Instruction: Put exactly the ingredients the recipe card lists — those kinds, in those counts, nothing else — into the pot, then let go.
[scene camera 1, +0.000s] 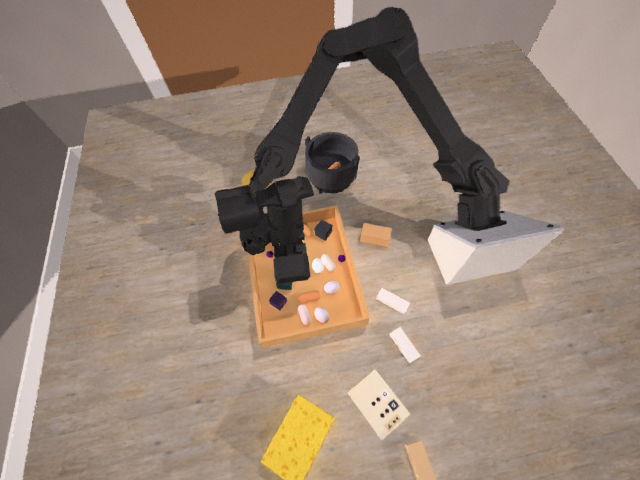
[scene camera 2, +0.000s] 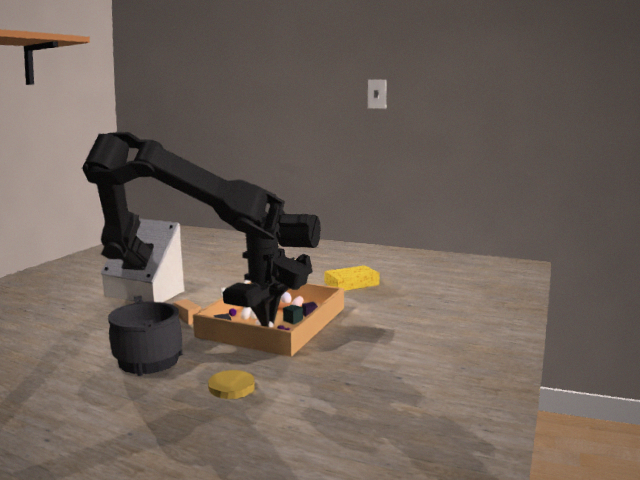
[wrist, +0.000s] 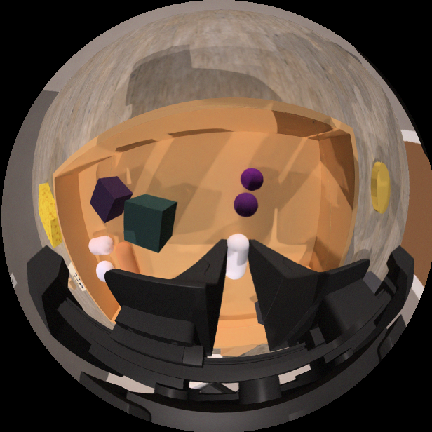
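Pixels of known places: gripper, fingertip midpoint: (scene camera 1: 291, 254) (scene camera 2: 268, 326); arm's base, origin of the base link: (scene camera 1: 479, 224) (scene camera 2: 138, 256).
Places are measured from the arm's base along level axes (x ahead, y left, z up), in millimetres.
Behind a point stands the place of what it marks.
Note:
My gripper (scene camera 2: 266, 324) {x 353, y -80, z -81 mm} (wrist: 236, 244) is low inside the orange tray (scene camera 1: 310, 334) {x 358, y 92, z -71 mm} (scene camera 2: 242, 338) {x 337, y -156, z -77 mm} (wrist: 215, 112); its fingertips are closed against both sides of a white capsule (wrist: 237, 257). In scene camera 1 the arm hides the fingertips. The tray also holds a dark green cube (scene camera 2: 292, 314) {x 385, y -41, z -67 mm} (wrist: 150, 222), a dark purple cube (scene camera 1: 278, 300) {x 400, y 16, z -64 mm} (wrist: 110, 197), purple balls (wrist: 251, 179) (wrist: 245, 205), an orange piece (scene camera 1: 309, 296) {x 341, y 22, z -71 mm}, and white and pinkish pieces. The dark pot (scene camera 1: 330, 180) {x 230, y -208, z -35 mm} (scene camera 2: 145, 338) {x 247, y -311, z -28 mm} contains an orange piece (scene camera 1: 334, 165) {x 205, y -262, z -53 mm}. The recipe card (scene camera 1: 369, 395) {x 286, y 216, z -93 mm} shows three symbol rows, the upper two with two dots each.
A yellow disc (scene camera 2: 231, 383) {x 393, y -304, z -81 mm} (wrist: 380, 187) lies near the pot. An orange block (scene camera 1: 375, 234) {x 175, y -67, z -63 mm} and white blocks (scene camera 1: 392, 300) {x 189, y 71, z -82 mm} (scene camera 1: 404, 344) {x 199, y 154, z -81 mm} lie beside the tray. A yellow sponge (scene camera 1: 298, 438) {x 417, y 245, z -64 mm} (scene camera 2: 352, 277) {x 430, y 211, z -65 mm} and a tan block (scene camera 1: 420, 459) {x 242, y 324, z -79 mm} lie near the card.

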